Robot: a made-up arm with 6 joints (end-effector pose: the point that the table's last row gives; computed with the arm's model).
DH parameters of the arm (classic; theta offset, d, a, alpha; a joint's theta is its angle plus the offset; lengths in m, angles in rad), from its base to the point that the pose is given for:
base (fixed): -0.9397 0 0.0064 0
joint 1: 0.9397 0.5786 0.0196 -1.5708
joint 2: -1.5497 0 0.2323 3.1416
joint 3: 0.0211 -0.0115 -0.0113 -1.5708
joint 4: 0 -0.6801 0.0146 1.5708
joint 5: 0 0.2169 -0.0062 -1.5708
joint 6: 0 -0.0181 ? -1.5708
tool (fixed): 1.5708 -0.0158 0 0
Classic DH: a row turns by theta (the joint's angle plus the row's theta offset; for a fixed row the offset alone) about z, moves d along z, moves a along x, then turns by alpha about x.
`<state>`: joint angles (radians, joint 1 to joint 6).
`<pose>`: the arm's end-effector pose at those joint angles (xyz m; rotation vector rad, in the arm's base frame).
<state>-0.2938 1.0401 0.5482 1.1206 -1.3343 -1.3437</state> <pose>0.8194 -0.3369 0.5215 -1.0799 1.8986 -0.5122</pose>
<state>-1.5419 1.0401 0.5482 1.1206 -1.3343 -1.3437</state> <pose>-0.0521 -0.8839 0.5215 0.2572 2.3966 -1.1558</pose>
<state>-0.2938 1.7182 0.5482 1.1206 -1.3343 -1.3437</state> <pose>0.6036 -0.2716 -0.0036 -1.2038 2.4404 0.0487</pose>
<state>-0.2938 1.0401 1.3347 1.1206 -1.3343 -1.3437</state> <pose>0.7510 -0.3162 1.0348 -0.8539 1.1946 -0.9921</pose>
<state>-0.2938 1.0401 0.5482 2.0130 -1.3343 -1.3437</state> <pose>0.8718 -0.1782 0.5293 -2.0421 1.6069 -0.9178</pose>
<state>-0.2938 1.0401 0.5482 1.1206 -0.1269 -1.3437</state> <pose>0.8482 -0.3510 0.5017 -1.2404 0.7250 0.0328</pose>
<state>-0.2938 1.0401 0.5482 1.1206 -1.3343 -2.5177</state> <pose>0.8501 -0.3359 0.5042 -0.2794 1.2066 -1.3750</pose>
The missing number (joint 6, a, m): -0.0276
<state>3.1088 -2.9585 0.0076 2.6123 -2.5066 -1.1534</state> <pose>0.6722 -0.2246 0.4017 -0.0183 2.0704 1.0834</pose>
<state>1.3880 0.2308 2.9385 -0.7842 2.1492 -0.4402</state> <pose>0.0886 -0.5339 1.2171 -2.5505 -0.0059 1.2402</pose>
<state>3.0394 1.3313 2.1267 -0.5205 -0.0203 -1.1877</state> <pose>-0.7998 0.2292 1.0402 1.1833 0.1312 2.8715</pose>
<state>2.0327 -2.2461 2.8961 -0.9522 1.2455 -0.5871</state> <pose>0.1295 0.0318 -0.2918 -0.5993 -0.3128 1.1268</pose>
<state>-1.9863 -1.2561 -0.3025 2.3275 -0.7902 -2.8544</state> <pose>0.1006 -0.1672 1.2993 1.4978 0.1349 2.5515</pose>
